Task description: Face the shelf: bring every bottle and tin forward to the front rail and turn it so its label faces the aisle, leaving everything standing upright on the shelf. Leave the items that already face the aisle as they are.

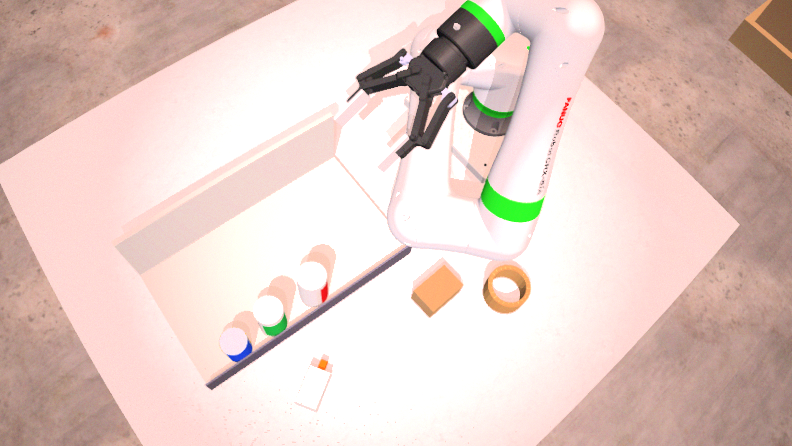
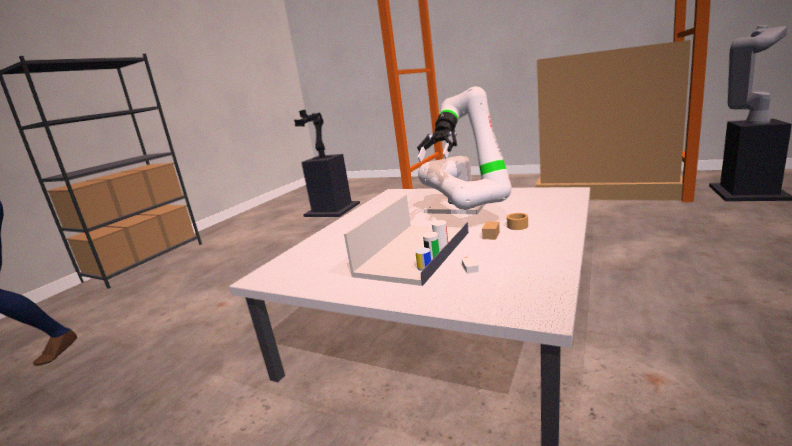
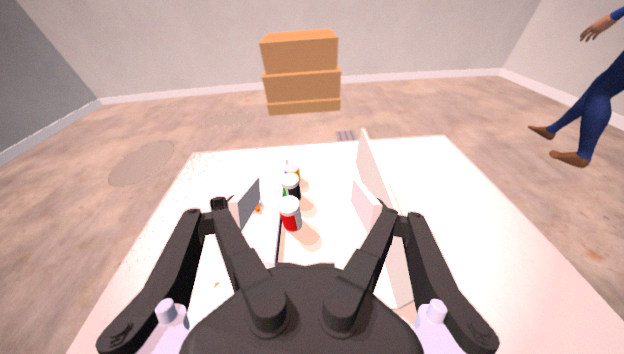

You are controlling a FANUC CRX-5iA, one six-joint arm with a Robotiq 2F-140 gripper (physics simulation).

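Frame: origin at the arm's base, x ahead, y left, z up, level; millimetres.
Where they show: gripper, fingertip midpoint: (image 1: pixel 357 144) (image 2: pixel 431 158) (image 3: pixel 306 189); arm's base, origin of the base link: (image 1: pixel 490 113).
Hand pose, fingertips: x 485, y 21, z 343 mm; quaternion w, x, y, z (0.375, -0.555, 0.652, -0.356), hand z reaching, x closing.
Note:
Things, the pixels of their top centre, and the offset from my fingertips.
- dark front rail, middle of its top: (image 1: pixel 313 311) (image 2: pixel 447 244) dx +189, dy +90, dz -316 mm
- shorter tin, middle of its top: (image 1: pixel 233 341) (image 3: pixel 291 167) (image 2: pixel 422 250) dx +350, dy +46, dz -275 mm
- white bottle, middle of its top: (image 1: pixel 314 382) (image 2: pixel 469 260) dx +279, dy +198, dz -341 mm
- orange-brown block, middle of its top: (image 1: pixel 438 287) (image 2: pixel 490 225) dx -41, dy +223, dz -319 mm
- ring, middle of its top: (image 1: pixel 509 285) (image 2: pixel 517 216) dx -159, dy +323, dz -319 mm
The shelf (image 1: pixel 232 265) (image 2: pixel 376 235) has a dark front rail (image 1: pixel 310 318) (image 2: pixel 446 252). Three upright containers stand close behind it. A white-lidded one (image 1: pixel 313 285) (image 2: pixel 439 232) (image 3: pixel 290 215) with a red patch is nearest the robot; the red shows on its rail side. A white-lidded one (image 1: pixel 270 315) (image 2: pixel 430 243) (image 3: pixel 291 187) stands in the middle, green towards the rail, black behind. A shorter tin (image 1: pixel 235 343) (image 2: pixel 423 258) (image 3: pixel 293 172) at the far end shows blue towards the rail, yellow behind. My gripper (image 1: pixel 377 122) (image 2: pixel 434 152) is open and empty, raised near the robot's base, away from all three.
In front of the rail, a white bottle (image 1: pixel 314 387) (image 2: pixel 470 265) with an orange tip lies on the table. An orange-brown block (image 1: pixel 437 289) (image 2: pixel 490 229) and a ring (image 1: pixel 488 290) (image 2: pixel 517 223) stand nearer the robot. The shelf's tall back wall (image 1: pixel 238 193) rises opposite the rail.

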